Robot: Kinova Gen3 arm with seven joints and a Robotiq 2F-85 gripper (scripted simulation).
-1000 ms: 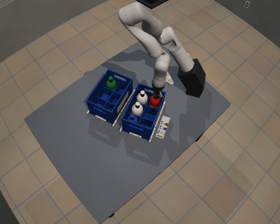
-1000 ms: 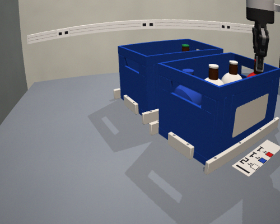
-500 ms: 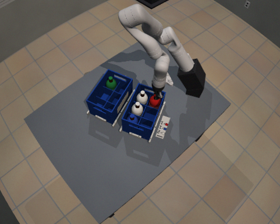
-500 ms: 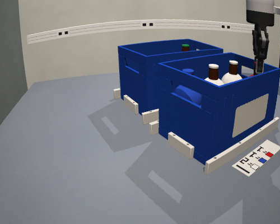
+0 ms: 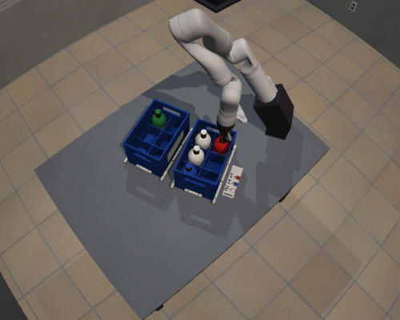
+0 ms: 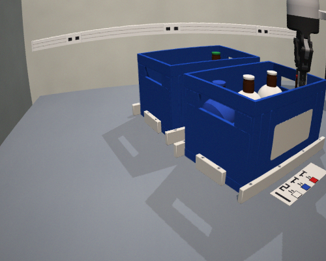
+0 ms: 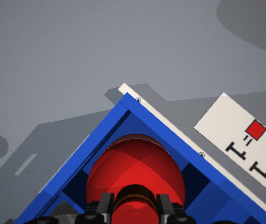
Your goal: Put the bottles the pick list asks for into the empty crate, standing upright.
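Right now the red-label bottle is 7 cm below my hand. Also, from my hand: white bottle (4 cm ahead, 8 cm to the right, 8 cm below); then pick list (5 cm ahead, 13 cm to the left, 17 cm below); then blue-label bottle (20 cm ahead, 1 cm to the right, 8 cm below).
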